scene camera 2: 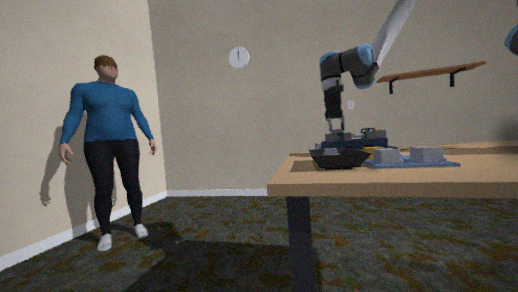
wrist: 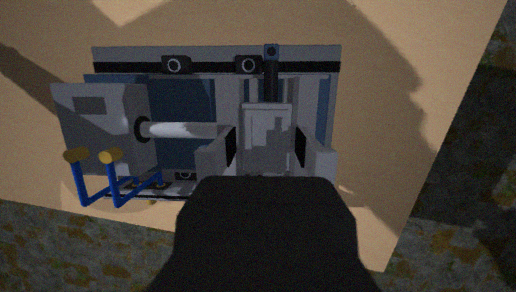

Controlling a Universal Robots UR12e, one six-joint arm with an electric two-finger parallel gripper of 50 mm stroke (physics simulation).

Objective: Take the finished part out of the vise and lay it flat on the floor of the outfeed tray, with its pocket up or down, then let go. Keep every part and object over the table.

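Places are measured from the arm's base along level axes (x left, y ahead, z down), in centimetres.
Pixels of known places: gripper, fingertip midpoint: [scene camera 2: 336,130] [wrist: 265,139].
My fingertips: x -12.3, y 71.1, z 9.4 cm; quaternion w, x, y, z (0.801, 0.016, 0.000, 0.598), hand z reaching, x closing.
Observation:
For each thing: its top centre in the pictures, then the offset to it from my fingertips. "spot": a spot on its surface instead.
- finished part at its top centre: [wrist: 265,142] dy +0.1, dx -0.1, dz -0.7 cm
- vise at its top centre: [wrist: 193,140] [scene camera 2: 351,131] dy -6.3, dx -2.2, dz +0.9 cm
- blue plate at a spot on its surface: [scene camera 2: 440,164] spot: dy -19.7, dx +43.3, dz +10.2 cm
- grey housing at a spot on its surface: [wrist: 95,135] spot: dy -15.5, dx -4.7, dz +1.2 cm
- dark post at a spot on its surface: [wrist: 270,82] spot: dy -1.0, dx +4.6, dz +1.2 cm
The finished part [wrist: 265,125], a light grey block with its pocket up, sits between the jaws of the vise [wrist: 227,95] [scene camera 2: 357,143] in the wrist view. In scene camera 2 the part cannot be told from the grey jaws. My gripper [wrist: 265,139] [scene camera 2: 336,127] is open and empty, pointing down close above the vise. In the wrist view its fingers show left and right of the part. Its black body hides what lies below the part's near end. The outfeed tray, black with sloped walls [scene camera 2: 342,160], stands in front of the vise with a small grey piece inside.
A blue plate [scene camera 2: 440,164] with grey blocks [scene camera 2: 386,156] [scene camera 2: 426,154] lies right of the black tray, by a yellow object. Blue levers with yellow knobs [wrist: 110,155] and a grey housing [wrist: 95,135] stand at the vise's left. A dark post [wrist: 270,82] rises behind the part. The table's edge is near.

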